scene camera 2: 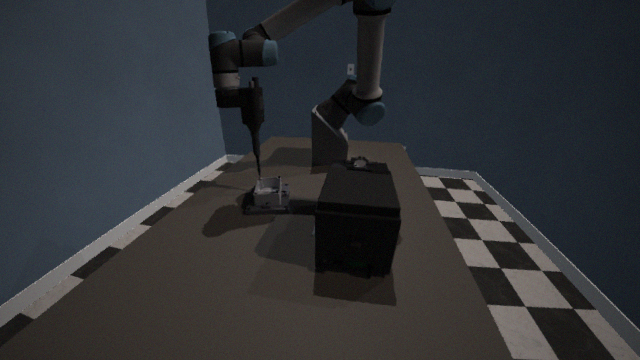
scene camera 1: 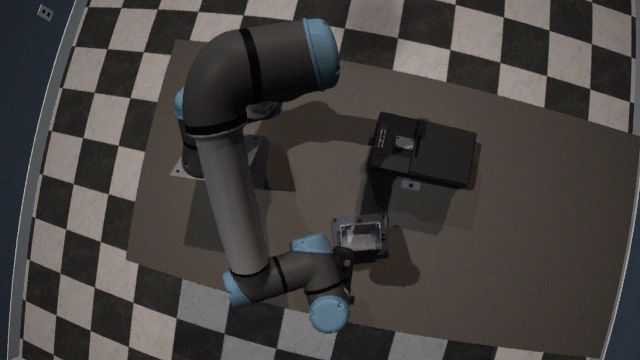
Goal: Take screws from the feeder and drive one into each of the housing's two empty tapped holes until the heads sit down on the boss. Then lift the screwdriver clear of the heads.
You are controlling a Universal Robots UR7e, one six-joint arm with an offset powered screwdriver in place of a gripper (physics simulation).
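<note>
My screwdriver [scene camera 1: 344, 256] [scene camera 2: 259, 175] points straight down, its thin tip at or just above the housing's back left corner in scene camera 2. In scene camera 1 its body covers the housing's lower left corner and hides the tip. Whether a screw is on the tip is too small to tell. The light grey, open-topped housing [scene camera 1: 361, 241] [scene camera 2: 268, 199] sits on a grey fixture plate [scene camera 1: 350, 219] [scene camera 2: 265, 210]. Its tapped holes and any screw heads are too small or dark to make out. The black screw feeder [scene camera 1: 442, 157] [scene camera 2: 357, 192] stands apart from the housing.
A small light bracket [scene camera 1: 411, 185] juts from the feeder's side facing the housing in scene camera 1. The arm's base plate [scene camera 1: 256, 150] is on the brown table [scene camera 1: 540, 225] [scene camera 2: 210, 300]. The forearm reaches over the table's left part in scene camera 1.
</note>
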